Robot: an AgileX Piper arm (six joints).
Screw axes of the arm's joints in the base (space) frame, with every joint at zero. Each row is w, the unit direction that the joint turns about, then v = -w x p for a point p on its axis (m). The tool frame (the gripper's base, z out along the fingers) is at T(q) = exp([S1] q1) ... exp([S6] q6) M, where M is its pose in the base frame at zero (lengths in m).
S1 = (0, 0, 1, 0, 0, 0)
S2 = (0, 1, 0, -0.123, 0, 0)
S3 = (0, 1, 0, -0.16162, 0, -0.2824)
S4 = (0.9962, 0, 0.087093, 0, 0.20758, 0)
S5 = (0, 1, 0, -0.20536, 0, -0.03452)
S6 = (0.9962, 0, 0.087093, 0, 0.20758, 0)
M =
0.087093 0 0.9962 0.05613
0 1 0 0
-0.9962 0 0.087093 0.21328
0 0 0 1
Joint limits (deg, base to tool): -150..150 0..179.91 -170..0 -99.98..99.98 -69.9..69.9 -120..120
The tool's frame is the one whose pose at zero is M.
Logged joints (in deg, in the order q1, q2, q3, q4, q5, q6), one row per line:
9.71, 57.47, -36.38, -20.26, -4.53, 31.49
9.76, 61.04, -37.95, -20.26, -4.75, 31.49
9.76, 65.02, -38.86, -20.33, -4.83, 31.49
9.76, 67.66, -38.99, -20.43, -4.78, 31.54
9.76, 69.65, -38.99, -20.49, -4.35, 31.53
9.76, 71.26, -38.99, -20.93, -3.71, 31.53
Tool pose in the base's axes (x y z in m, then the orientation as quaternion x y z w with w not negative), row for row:
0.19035, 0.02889, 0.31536, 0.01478, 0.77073, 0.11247, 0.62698
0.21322, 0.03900, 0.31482, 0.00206, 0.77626, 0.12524, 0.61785
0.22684, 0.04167, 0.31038, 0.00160, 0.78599, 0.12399, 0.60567
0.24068, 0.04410, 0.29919, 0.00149, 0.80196, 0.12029, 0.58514
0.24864, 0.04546, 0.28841, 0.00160, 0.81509, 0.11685, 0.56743
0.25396, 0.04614, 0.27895, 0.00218, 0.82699, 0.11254, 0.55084
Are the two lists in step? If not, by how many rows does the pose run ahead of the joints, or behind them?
The pose runs 1 row behind the joints: the pose in row i belongs to the joints in row i - 1.
